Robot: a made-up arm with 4 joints. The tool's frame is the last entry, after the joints.
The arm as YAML. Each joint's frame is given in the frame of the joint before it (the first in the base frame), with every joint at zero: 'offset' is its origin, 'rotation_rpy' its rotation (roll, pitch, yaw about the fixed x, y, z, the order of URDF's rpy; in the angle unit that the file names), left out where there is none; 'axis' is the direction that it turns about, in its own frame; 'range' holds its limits. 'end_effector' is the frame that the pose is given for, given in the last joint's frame.
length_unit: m
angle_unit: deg
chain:
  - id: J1
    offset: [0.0, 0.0, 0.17]
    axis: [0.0, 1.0, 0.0]
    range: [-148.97, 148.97]
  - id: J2
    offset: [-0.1, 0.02, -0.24]
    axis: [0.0, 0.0, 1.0]
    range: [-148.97, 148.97]
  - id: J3
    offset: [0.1, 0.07, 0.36]
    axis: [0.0, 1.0, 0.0]
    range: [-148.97, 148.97]
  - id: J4
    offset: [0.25, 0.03, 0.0]
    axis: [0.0, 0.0, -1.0]
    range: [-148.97, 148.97]
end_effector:
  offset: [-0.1, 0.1, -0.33]
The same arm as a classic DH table. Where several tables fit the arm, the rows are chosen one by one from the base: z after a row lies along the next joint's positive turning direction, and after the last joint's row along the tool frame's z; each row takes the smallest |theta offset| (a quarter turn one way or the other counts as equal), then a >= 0, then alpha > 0; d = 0 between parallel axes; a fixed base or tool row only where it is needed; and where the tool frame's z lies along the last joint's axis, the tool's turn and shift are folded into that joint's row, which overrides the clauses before.
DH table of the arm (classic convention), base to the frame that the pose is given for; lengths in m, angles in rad. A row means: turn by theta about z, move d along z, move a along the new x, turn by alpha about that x. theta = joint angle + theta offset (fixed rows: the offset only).
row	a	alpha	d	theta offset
base (fixed)	0.0000	-1.5708	0.1700	0.0000
J1	-0.1000	1.5708	0.0200	0.0000
J2	0.1000	-1.5708	0.1200	0.0000
J3	0.2500	-1.5708	0.1000	0.0000
J4	-0.1414	3.1416	0.0000	0.7854
tool (fixed)	0.0000	0.0000	-0.3300	0.7854
Joint limits (rad, base to tool): -2.6000..2.6000 -2.6000..2.6000 -2.6000..2.6000 -2.6000..2.6000

